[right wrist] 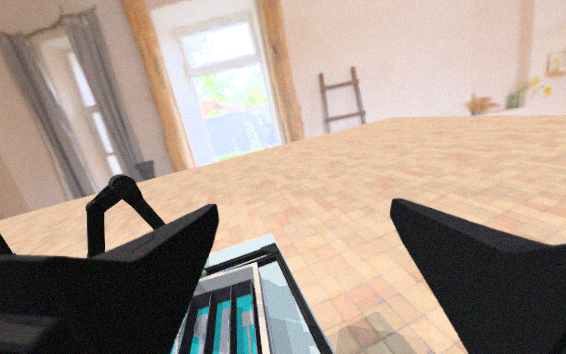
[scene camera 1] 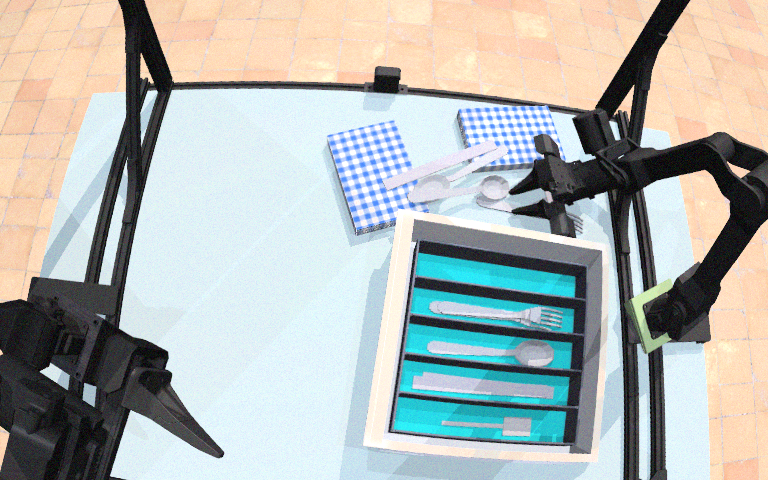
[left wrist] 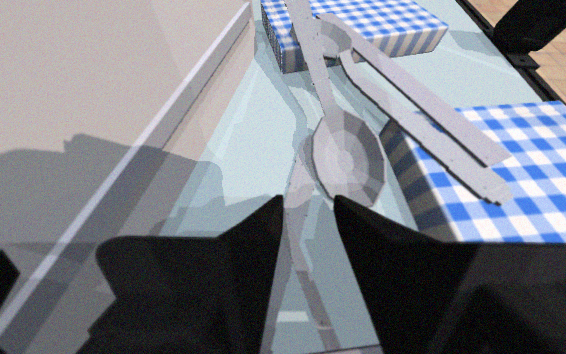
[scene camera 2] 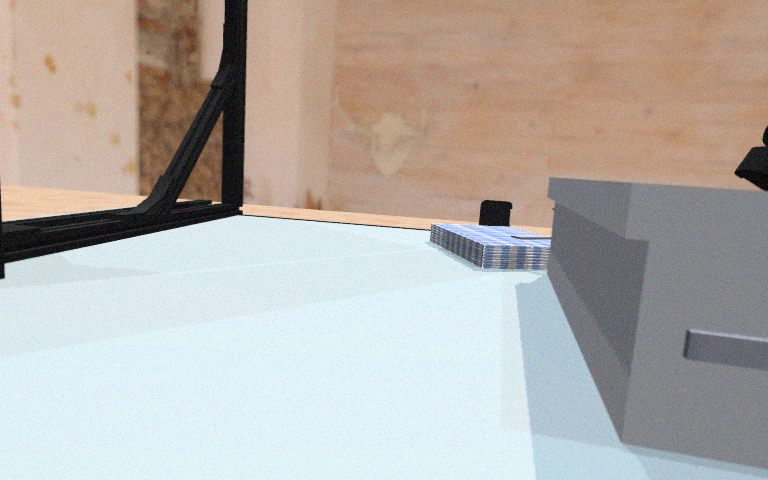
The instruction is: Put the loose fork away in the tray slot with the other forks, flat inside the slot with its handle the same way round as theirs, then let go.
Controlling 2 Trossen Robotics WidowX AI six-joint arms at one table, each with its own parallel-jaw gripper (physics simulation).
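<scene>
The loose fork point(scene camera 1: 493, 203) point(left wrist: 297, 225) lies on the table behind the box, its handle pointing picture-left and its tines right in scene camera 1. My left gripper point(scene camera 1: 513, 202) point(left wrist: 308, 201) is partly open, low over the handle, with the handle showing between its fingertips but not gripped. A spoon's bowl point(scene camera 1: 493, 187) point(left wrist: 350, 160) lies right beside the handle end. Two or more nested forks point(scene camera 1: 492, 312) lie in the second slot point(scene camera 1: 421, 297) from the back, handles left, tines right. My right gripper point(right wrist: 304, 209) is wide open and empty, far from the cutlery.
The box point(scene camera 1: 385, 339) point(scene camera 2: 696, 271) around the tray stands close in front of the loose fork. A knife point(scene camera 1: 438, 164) point(left wrist: 425, 95) and another spoon point(scene camera 1: 433, 186) lie crossed near two checked napkin stacks point(scene camera 1: 368, 175) point(scene camera 1: 509, 127). Other tray slots hold a spoon point(scene camera 1: 534, 353), knives point(scene camera 1: 481, 386) and a spatula-like piece point(scene camera 1: 516, 426).
</scene>
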